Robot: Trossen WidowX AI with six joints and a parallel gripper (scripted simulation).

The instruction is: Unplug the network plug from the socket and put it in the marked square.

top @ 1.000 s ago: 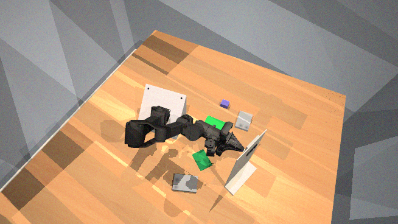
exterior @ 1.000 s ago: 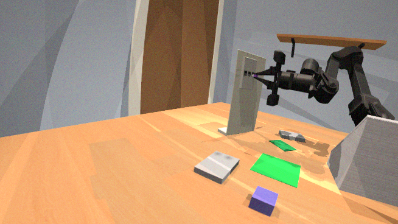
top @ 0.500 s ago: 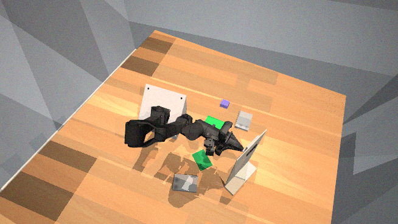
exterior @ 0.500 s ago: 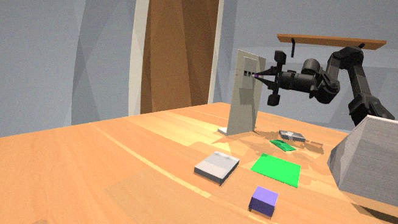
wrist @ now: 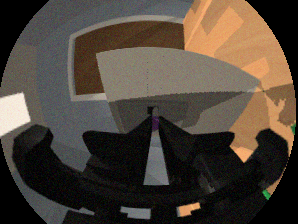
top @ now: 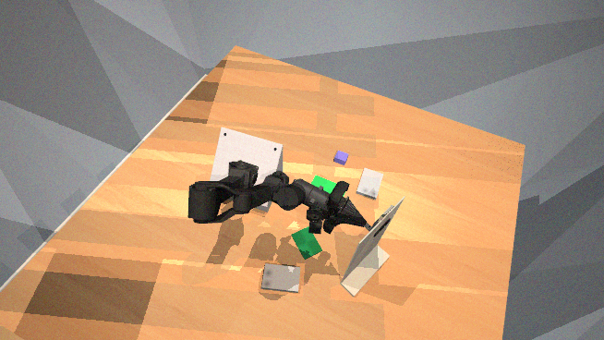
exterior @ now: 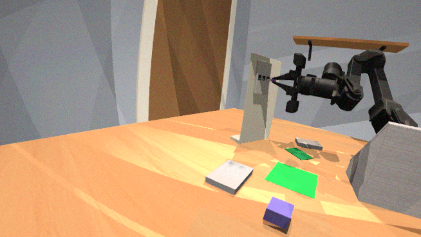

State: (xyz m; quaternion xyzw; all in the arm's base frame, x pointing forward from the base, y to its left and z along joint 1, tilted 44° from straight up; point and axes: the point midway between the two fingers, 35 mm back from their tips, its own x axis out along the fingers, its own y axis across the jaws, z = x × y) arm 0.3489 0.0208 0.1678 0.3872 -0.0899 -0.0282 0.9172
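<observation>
The bright green square lies 14 cm behind my gripper tip, 18 cm to the left of it and 23 cm below it. Also, from my gripper tip: network plug: 1 cm ahead; grey socket panel: 4 cm ahead, 1 cm to the right, 9 cm below.
</observation>
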